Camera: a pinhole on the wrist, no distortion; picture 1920 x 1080 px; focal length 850.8 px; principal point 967.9 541.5 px. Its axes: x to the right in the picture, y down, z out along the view. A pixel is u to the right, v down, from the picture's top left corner.
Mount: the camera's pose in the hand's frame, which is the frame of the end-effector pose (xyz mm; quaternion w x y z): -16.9 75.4 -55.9 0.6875 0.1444 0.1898 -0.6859
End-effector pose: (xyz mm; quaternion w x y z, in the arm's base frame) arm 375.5 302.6 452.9 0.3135 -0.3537 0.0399 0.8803
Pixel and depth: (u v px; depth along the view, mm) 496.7 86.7 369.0
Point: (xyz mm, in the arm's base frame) 205.2 247.0 843.4
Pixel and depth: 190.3 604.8 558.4
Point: -220.6 314.6 869.3
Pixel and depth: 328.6 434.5 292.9
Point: 131.1 266.6 682.5
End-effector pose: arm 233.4 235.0 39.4 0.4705 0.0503 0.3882 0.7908
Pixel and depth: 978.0 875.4 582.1
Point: 430.3 729.4 147.4
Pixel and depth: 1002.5 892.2 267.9
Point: 287.1 431.5 89.1
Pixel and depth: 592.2 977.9 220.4
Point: 206.7 406.3 172.0
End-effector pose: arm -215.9 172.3 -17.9 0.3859 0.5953 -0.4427 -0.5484
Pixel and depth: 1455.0 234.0 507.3
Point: -443.8 472.4 -387.4
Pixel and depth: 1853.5 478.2 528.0
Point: -309.3 408.5 -644.6
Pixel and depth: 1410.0 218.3 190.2
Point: -277.3 279.9 -96.1
